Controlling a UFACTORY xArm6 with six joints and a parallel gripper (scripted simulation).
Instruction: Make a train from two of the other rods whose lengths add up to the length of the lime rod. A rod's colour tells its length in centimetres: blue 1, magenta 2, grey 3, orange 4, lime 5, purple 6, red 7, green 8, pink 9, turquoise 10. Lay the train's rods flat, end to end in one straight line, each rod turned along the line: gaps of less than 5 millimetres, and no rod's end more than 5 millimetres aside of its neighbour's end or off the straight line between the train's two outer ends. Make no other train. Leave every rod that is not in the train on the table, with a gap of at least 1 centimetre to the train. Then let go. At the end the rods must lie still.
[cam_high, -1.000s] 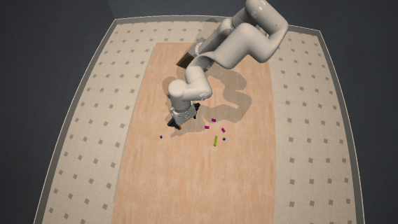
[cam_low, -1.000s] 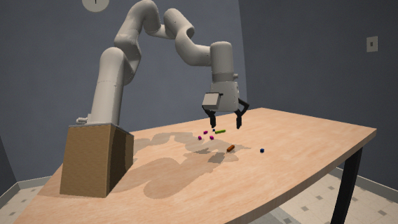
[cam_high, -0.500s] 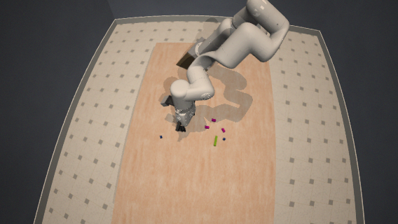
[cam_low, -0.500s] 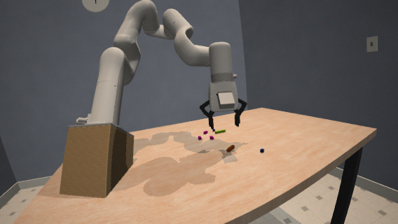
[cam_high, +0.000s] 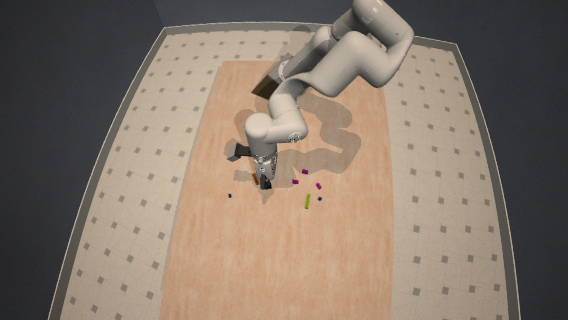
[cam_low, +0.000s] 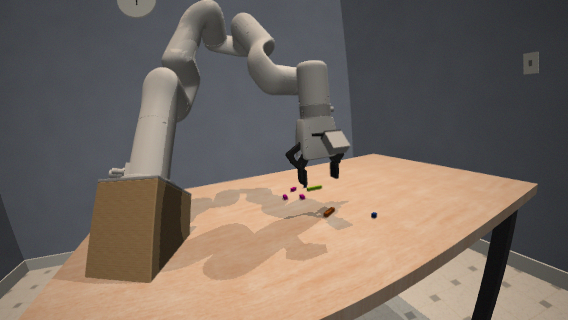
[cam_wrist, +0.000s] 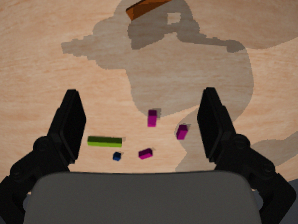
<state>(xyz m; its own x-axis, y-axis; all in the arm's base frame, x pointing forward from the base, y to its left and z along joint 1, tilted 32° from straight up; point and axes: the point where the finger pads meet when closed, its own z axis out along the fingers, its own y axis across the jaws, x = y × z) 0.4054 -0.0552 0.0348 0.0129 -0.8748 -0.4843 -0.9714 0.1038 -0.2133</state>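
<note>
Right now my hand is 50 mm short of the lime rod, 130 mm to the right of it and 70 mm above it. From my hand the other things lie so: orange rod (10 mm behind, 50 mm to the right, 70 mm below).
</note>
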